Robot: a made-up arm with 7 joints. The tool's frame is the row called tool. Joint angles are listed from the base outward.
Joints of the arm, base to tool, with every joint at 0 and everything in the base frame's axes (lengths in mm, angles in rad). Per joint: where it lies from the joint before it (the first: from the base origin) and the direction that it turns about. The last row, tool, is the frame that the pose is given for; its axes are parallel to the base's.
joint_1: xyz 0 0 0 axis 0 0.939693 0.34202
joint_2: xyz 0 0 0 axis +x
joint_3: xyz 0 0 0 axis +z
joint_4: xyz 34.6 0 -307.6 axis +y
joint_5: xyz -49.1 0 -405.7 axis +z
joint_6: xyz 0 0 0 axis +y
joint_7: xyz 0 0 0 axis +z
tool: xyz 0 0 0
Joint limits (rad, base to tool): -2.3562..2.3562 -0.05..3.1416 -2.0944..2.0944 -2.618..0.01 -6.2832..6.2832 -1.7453..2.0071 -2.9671..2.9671
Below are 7 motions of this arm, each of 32 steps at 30 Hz.
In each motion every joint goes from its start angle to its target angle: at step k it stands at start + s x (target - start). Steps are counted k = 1, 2, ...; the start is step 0. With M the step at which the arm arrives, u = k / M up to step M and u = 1 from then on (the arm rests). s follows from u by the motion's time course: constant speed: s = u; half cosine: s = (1 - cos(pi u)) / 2; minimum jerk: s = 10 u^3 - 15 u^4 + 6 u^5.
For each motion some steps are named. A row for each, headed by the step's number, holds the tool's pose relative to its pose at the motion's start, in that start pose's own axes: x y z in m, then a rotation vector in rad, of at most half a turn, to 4 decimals.
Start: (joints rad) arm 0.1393 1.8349 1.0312 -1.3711 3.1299 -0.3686 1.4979
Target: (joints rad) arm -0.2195 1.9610 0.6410 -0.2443 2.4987 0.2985 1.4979
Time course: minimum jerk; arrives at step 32
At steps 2, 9, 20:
2: 0.0001 -0.0008 -0.0003 -0.0008 0.0004 -0.0014
9: 0.0033 -0.0528 -0.0142 -0.0482 0.0167 -0.0933
20: -0.0044 -0.2783 0.0180 -0.2473 -0.1213 -0.4981

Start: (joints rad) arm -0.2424 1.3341 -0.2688 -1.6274 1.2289 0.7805 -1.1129
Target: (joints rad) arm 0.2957 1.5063 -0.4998 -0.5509 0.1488 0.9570 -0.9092
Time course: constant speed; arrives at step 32
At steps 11, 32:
11: -0.2079 -0.0904 -0.0130 -0.2032 0.6895 -0.0055
32: -0.4825 -0.2551 0.2507 -0.7770 1.9429 -0.4166

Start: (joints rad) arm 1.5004 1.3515 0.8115 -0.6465 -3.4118 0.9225 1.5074
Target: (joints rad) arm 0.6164 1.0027 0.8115 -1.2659 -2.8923 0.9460 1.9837
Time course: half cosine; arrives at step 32
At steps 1, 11, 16, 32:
1: 0.0003 0.0004 -0.0007 0.0015 0.0032 0.0030
11: 0.0124 0.0553 -0.0812 0.1910 0.3372 0.3211
16: -0.0050 0.1149 -0.1484 0.4116 0.6194 0.5953
32: -0.1185 0.2528 -0.2358 1.0541 1.1391 1.0905

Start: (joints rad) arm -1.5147 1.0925 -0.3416 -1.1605 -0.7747 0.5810 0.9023
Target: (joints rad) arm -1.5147 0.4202 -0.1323 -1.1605 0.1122 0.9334 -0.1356
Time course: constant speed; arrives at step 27
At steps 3, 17, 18, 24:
3: 0.0107 -0.0279 0.0099 -0.0465 0.0770 0.0333
17: 0.0716 -0.1433 0.0691 -0.4612 0.3893 0.1346
18: 0.0766 -0.1505 0.0741 -0.5024 0.4042 0.1394
24: 0.1079 -0.1909 0.1057 -0.7742 0.4592 0.1666

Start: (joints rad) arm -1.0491 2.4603 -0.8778 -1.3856 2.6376 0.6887 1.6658
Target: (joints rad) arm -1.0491 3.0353 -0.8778 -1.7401 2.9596 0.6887 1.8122
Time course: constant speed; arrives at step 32
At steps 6, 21, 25, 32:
6: -0.0197 -0.0008 0.0357 -0.0197 -0.0014 0.0204
21: -0.0695 0.0129 0.1153 -0.0633 -0.0150 0.0789
25: -0.0824 0.0198 0.1340 -0.0743 -0.0210 0.0968
32: -0.1044 0.0349 0.1639 -0.0940 -0.0335 0.1311

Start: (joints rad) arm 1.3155 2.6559 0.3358 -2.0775 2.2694 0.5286 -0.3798
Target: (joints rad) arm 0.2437 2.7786 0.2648 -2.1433 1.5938 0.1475 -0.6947
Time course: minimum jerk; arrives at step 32
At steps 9, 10, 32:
9: 0.0307 -0.0061 0.0524 0.1629 -0.0963 -0.1938
10: 0.0387 -0.0091 0.0680 0.2118 -0.1225 -0.2504
32: 0.0909 -0.1709 0.3641 1.3025 -0.3838 -1.3376

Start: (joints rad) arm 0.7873 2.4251 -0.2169 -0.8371 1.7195 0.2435 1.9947
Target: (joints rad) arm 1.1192 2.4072 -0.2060 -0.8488 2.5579 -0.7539 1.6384
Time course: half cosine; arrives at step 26
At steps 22, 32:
22: -0.0376 0.1133 -0.0460 -0.6593 0.0739 0.2793
32: -0.0390 0.1207 -0.0480 -0.7000 0.0463 0.2937

